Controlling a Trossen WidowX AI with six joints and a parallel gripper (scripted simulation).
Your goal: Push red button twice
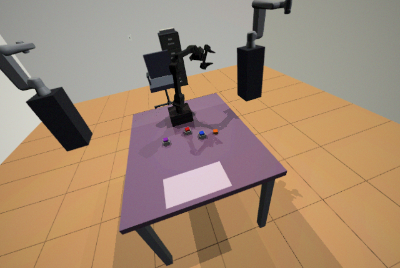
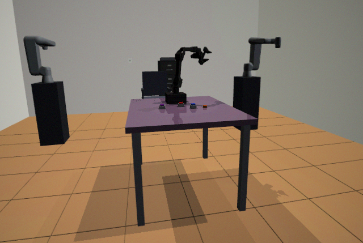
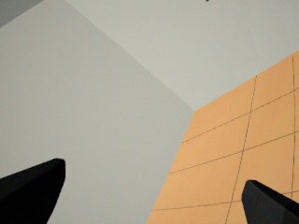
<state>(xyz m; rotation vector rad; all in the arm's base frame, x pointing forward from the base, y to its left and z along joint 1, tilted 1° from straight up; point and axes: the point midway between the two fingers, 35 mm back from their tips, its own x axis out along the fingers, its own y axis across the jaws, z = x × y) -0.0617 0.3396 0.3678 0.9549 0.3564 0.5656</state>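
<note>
Right now my gripper tip is 42 cm above the red button, 36 cm to the left of it and 22 cm short of it. From my gripper tip the other things lie so: purple button 54 cm to the right, 42 cm below, 26 cm ahead; then small orange block 44 cm below, 33 cm ahead, 17 cm to the right; then blue button 42 cm below, 32 cm ahead, 28 cm to the right.
</note>
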